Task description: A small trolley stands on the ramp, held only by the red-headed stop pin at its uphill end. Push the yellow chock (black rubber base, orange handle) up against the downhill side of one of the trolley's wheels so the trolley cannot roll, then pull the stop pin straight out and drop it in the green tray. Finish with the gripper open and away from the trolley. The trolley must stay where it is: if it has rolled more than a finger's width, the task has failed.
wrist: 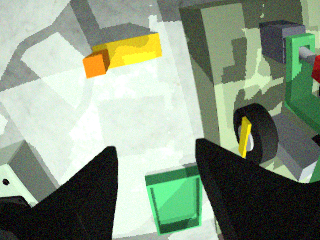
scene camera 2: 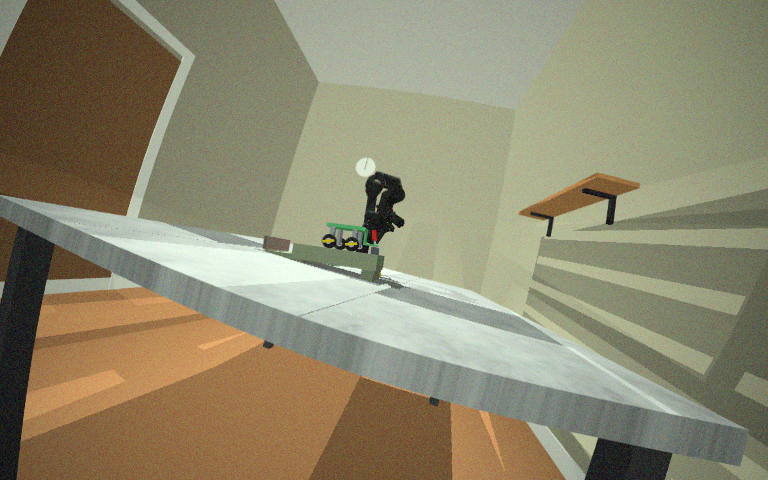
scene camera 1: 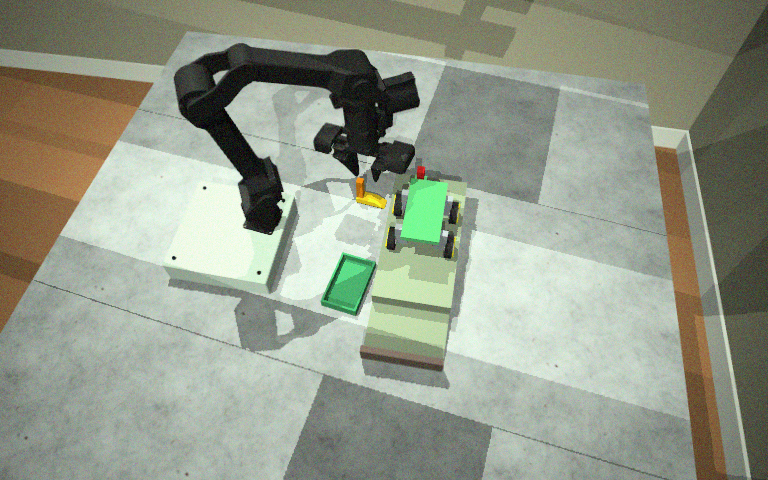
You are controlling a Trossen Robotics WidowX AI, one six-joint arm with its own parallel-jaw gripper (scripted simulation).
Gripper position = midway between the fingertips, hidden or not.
In view: the gripper (scene camera 1: 366,177), a yellow chock (wrist: 128,51), a trolley (scene camera 1: 425,203) and a brown stop bar (scene camera 1: 370,353).
The trolley is seen too in scene camera 2 (scene camera 2: 352,243). The gripper shows as well in the wrist view (wrist: 156,150) and in scene camera 2 (scene camera 2: 374,242).
